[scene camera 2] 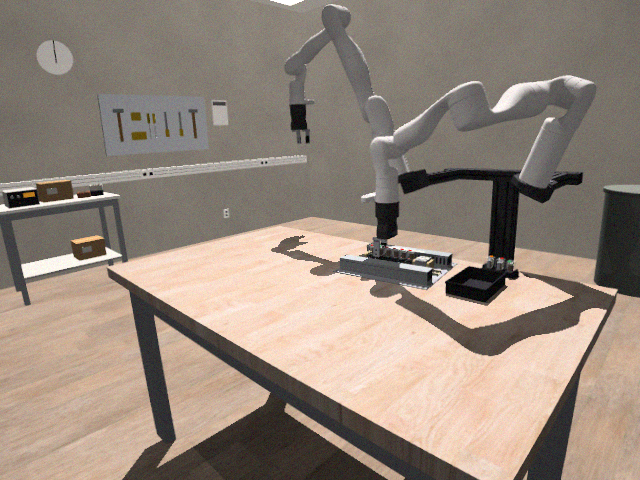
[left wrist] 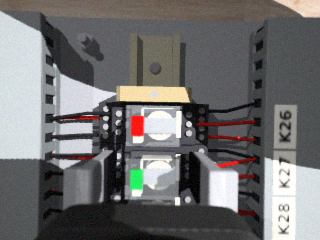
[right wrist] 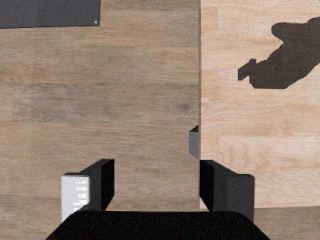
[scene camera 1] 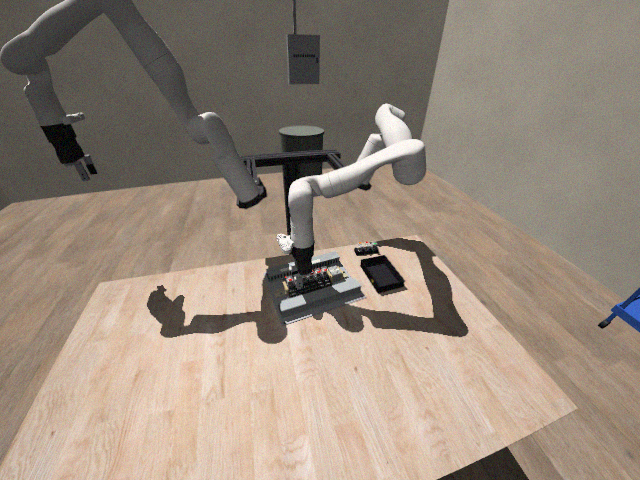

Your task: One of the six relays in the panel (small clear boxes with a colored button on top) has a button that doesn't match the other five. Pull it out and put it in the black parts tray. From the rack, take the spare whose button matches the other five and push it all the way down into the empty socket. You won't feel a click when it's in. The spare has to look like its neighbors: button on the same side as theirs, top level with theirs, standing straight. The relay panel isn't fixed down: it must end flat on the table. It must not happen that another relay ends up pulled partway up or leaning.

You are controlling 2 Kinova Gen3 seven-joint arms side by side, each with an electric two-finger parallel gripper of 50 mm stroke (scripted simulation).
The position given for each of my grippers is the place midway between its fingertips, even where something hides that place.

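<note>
My left gripper (scene camera 2: 380,254) is visible. I see my right gripper (scene camera 1: 90,177), and the right wrist view also shows my right gripper (right wrist: 157,177). A relay panel (scene camera 1: 316,297) is present, visible too as the relay panel (scene camera 2: 429,266). In the right wrist view the relay panel is out of frame.
</note>
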